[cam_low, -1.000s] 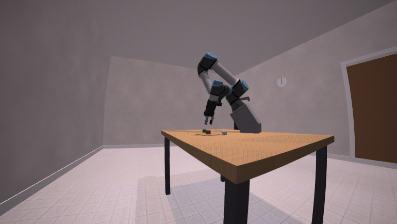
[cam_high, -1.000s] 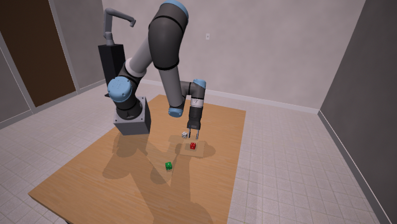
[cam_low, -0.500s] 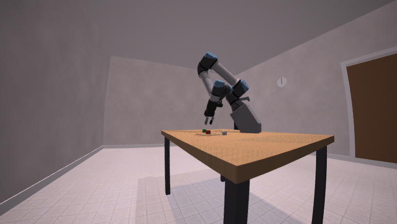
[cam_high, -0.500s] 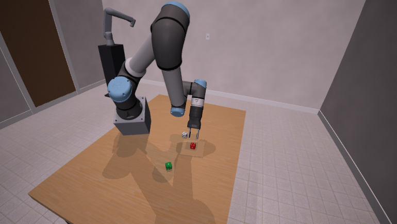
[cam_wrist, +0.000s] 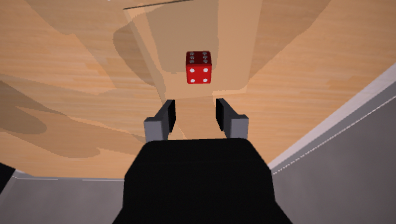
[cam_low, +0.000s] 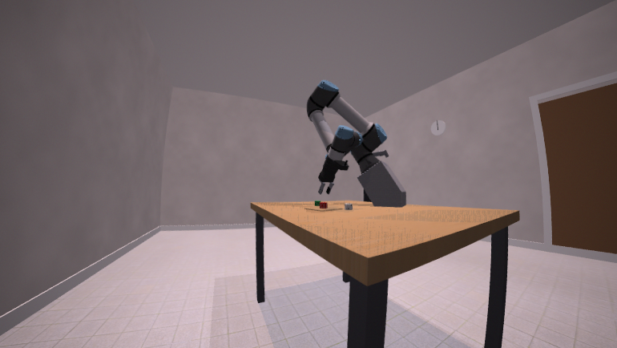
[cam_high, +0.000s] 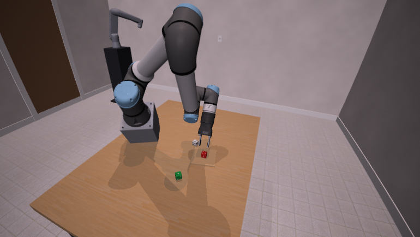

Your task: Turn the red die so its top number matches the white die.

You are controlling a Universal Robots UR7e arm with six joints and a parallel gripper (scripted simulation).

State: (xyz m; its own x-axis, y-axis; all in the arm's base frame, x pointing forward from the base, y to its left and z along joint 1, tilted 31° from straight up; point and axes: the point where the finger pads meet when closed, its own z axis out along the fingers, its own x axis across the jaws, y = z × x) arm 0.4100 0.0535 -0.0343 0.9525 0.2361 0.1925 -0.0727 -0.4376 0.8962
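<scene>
Right now my hand is 8 cm above the red die and 1 cm to the left of it. From my hand the other things lie so: white die (9 cm behind, 8 cm to the left, 8 cm below); then green die (20 cm to the right, 8 cm below, 6 cm behind); then tan mat (9 cm below, 1 cm to the right, 1 cm ahead).
</scene>
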